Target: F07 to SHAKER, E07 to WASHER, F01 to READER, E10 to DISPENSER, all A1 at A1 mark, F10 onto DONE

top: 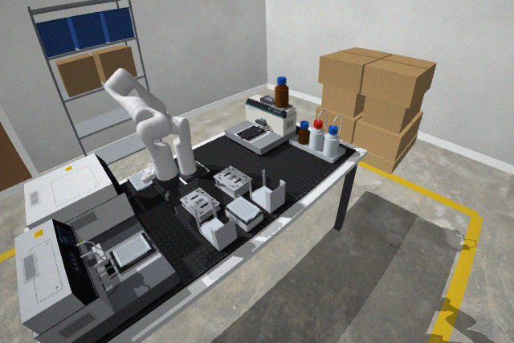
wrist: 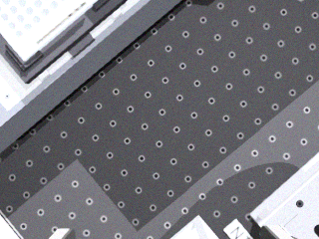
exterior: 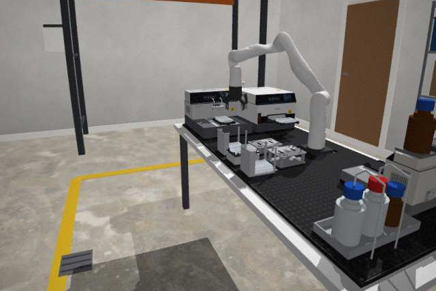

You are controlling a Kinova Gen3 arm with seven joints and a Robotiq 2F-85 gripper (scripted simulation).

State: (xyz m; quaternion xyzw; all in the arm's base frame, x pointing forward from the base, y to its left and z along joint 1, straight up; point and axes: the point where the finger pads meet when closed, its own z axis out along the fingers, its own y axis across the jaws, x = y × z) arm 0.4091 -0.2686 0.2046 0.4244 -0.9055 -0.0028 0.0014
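Right now the washer stage is 22 cm to the right of my hand, 12 cm below it and 3 cm behind it. From my hand the other things lie so: dispenser deck: 76 cm to the left, 38 cm behind, 19 cm below; brown bottle: 92 cm to the left, 27 cm behind, 7 cm above; dispenser stage: 74 cm to the left, 38 cm behind, 15 cm below.
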